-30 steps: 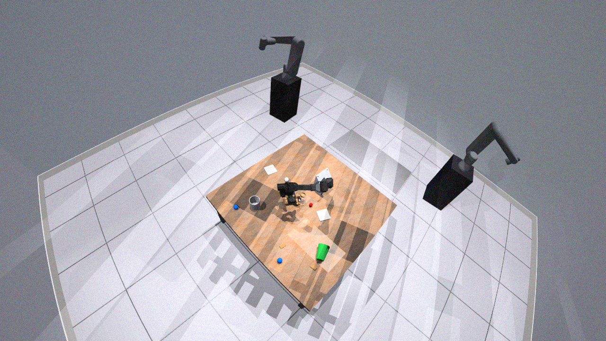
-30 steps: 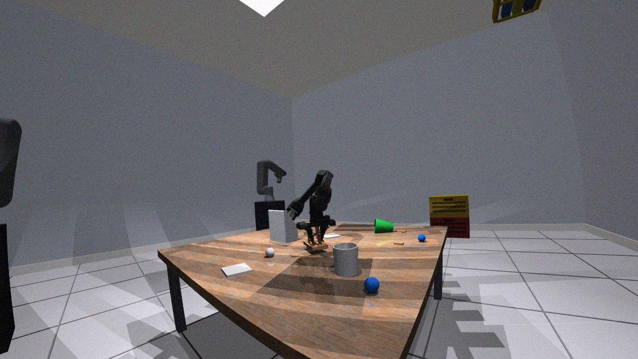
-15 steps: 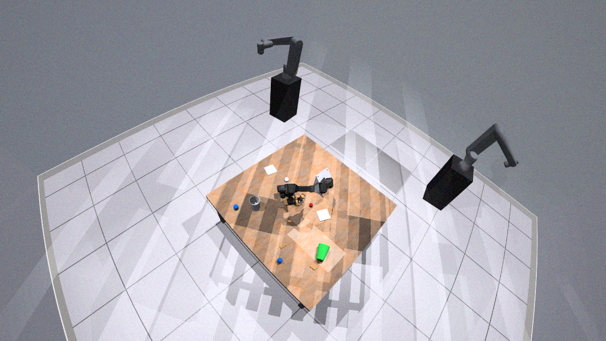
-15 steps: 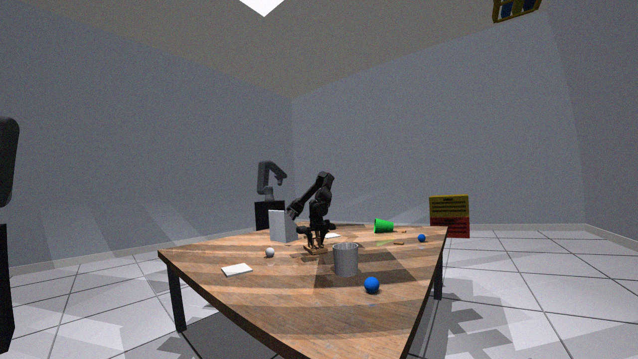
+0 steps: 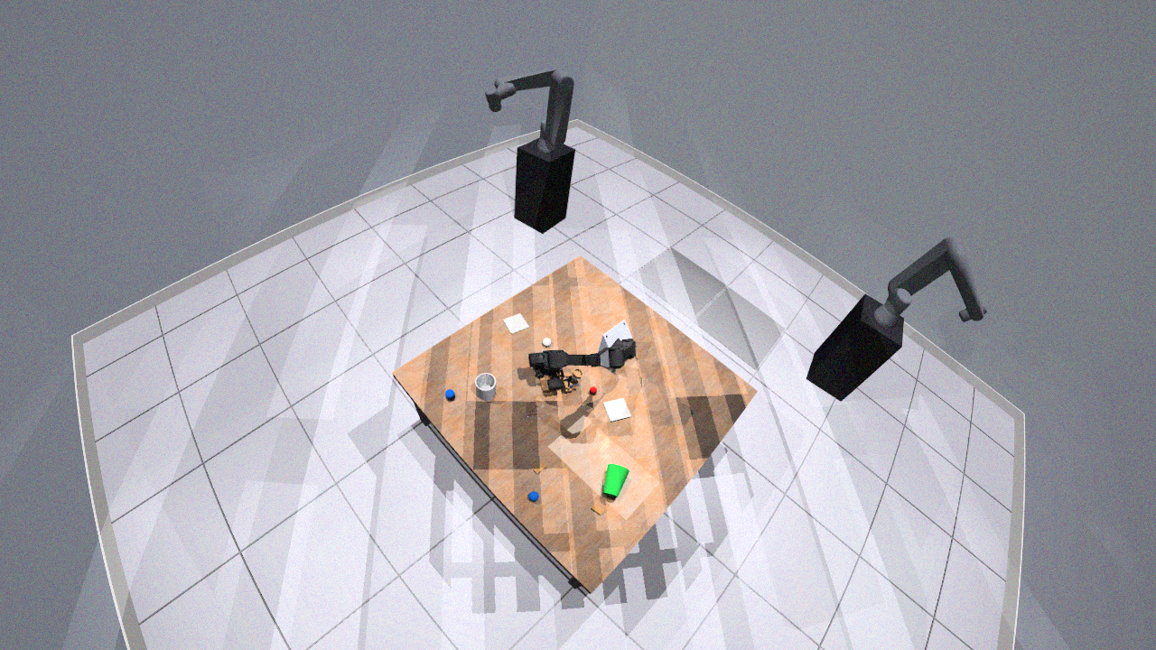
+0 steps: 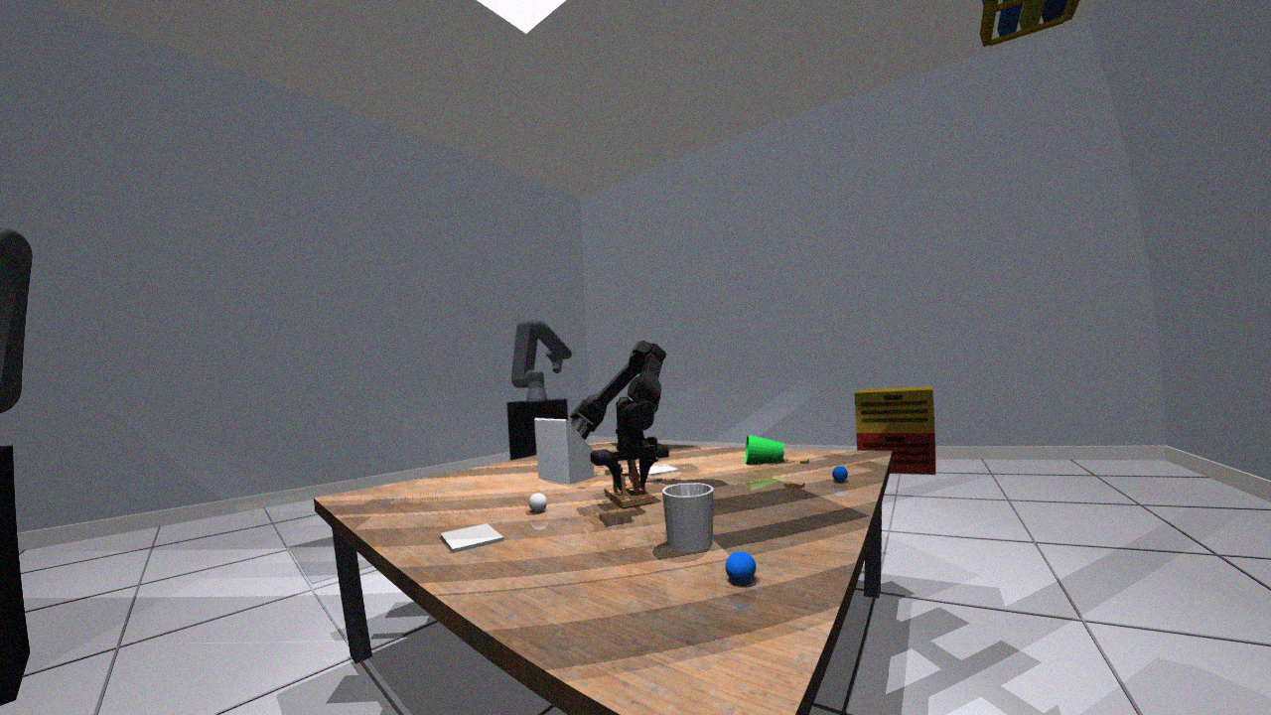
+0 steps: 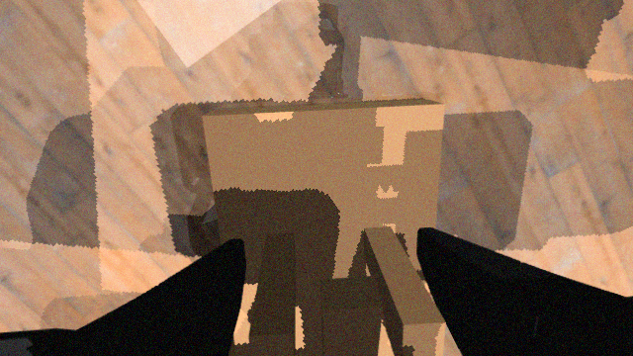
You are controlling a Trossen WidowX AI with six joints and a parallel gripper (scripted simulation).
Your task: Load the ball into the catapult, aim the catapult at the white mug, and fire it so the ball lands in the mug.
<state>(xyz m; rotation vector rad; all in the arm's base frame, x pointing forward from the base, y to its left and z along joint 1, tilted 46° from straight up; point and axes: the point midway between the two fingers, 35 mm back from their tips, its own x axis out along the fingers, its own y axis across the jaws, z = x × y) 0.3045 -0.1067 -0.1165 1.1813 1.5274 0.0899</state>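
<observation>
Now: the red ball 100 mm behind my gripper tip, 180 mm to the left of it and 20 mm below it. From my gripper tip the other things lie so: catapult (50 mm behind, 60 mm to the left, 20 mm above); then whitish-grey mug (230 mm ahead, 190 mm to the right); then white ball (170 mm behind, 150 mm to the right, 10 mm below).
</observation>
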